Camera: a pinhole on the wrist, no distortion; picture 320 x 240 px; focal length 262.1 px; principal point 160.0 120.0 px. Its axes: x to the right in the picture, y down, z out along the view. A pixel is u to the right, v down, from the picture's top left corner.
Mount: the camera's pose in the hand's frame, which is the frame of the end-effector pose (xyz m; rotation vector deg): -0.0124 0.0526 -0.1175 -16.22 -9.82 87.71
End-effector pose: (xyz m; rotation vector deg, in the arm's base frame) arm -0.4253 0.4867 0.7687 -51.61 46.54 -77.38
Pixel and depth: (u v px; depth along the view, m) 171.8 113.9 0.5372
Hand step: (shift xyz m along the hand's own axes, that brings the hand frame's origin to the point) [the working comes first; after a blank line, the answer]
In the camera's frame: 0.0242 -0.0125 0.5372

-0.1528 0.1164 0.3978
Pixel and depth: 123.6 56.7 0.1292
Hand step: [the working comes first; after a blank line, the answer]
In the camera's frame: -0.0179 -0.0312 0.1292

-0.0200 0.0438 0.0161
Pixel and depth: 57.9 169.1 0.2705
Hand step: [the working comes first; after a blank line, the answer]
In the camera's frame: -0.1054 0.0507 0.2705

-0.1420 -0.0315 0.1334
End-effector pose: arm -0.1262 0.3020 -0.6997 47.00 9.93 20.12
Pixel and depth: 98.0 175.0 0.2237
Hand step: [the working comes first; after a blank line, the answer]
In the camera's frame: -0.0529 0.0469 0.2237

-0.1231 0.0172 0.0863
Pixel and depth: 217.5 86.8 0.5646
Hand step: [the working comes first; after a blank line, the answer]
In the camera's frame: 0.1239 -0.0715 0.5646

-0.1004 0.2169 0.4343
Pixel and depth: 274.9 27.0 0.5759
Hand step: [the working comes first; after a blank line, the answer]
In the camera's frame: 0.2525 -0.2043 0.5759

0.0284 0.3437 0.4747
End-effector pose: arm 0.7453 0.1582 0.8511 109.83 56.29 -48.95
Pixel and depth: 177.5 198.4 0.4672
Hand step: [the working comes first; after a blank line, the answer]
In the camera's frame: 0.0312 0.1398 0.4672

-0.2784 0.1207 0.2867
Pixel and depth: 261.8 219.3 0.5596
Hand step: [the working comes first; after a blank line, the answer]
In the camera's frame: 0.2173 0.2120 0.5596

-0.3670 0.3144 0.3419
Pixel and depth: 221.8 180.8 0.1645
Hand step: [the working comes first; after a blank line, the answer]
In the camera's frame: 0.0388 0.0382 0.1645

-0.0944 0.1041 0.0262
